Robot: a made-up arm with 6 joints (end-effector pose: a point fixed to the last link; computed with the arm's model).
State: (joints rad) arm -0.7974 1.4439 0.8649 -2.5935 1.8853 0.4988
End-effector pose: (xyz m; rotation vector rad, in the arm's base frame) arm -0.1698 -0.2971 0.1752 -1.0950 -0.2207 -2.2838
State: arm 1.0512 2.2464 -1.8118 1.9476 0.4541 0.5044
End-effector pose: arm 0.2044 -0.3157 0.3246 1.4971 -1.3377 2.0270
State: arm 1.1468 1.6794 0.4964 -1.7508 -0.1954 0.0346
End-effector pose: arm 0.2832 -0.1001 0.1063 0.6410 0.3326 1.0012
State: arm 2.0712 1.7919 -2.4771 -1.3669 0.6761 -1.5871
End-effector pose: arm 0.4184 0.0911 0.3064 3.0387 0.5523 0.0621
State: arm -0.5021 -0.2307 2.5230 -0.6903 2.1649 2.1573
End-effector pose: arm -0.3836 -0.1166 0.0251 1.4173 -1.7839 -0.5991
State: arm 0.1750 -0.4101 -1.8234 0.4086 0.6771 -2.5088
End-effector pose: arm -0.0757 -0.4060 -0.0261 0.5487 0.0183 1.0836
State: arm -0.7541 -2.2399 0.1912 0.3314 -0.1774 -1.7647
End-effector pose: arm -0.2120 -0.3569 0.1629 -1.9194 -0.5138 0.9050
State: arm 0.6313 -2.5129 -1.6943 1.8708 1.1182 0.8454
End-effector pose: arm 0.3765 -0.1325 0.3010 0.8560 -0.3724 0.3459
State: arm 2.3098 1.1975 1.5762 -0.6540 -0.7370 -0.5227
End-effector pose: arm 0.1862 0.0937 0.1162 -0.6158 -2.1932 -1.2876
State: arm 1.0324 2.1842 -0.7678 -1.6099 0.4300 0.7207
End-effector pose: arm 0.4072 -0.1580 0.0525 -1.1350 -0.5764 0.6416
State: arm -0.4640 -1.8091 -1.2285 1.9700 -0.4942 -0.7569
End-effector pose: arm -0.0536 -0.4627 0.0885 1.5139 -0.7571 0.5806
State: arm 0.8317 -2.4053 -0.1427 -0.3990 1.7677 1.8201
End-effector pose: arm 0.1621 -0.3236 0.2388 -1.5182 0.6374 2.0910
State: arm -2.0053 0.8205 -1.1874 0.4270 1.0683 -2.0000
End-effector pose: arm -0.2941 0.2729 0.0844 1.9513 0.2520 -0.5439
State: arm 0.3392 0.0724 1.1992 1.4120 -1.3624 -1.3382
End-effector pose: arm 0.1585 -0.2789 0.0083 1.0750 1.4020 1.2514
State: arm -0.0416 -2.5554 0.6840 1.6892 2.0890 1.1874
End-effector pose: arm 0.2290 -0.3241 0.3151 2.1198 1.5317 1.3510
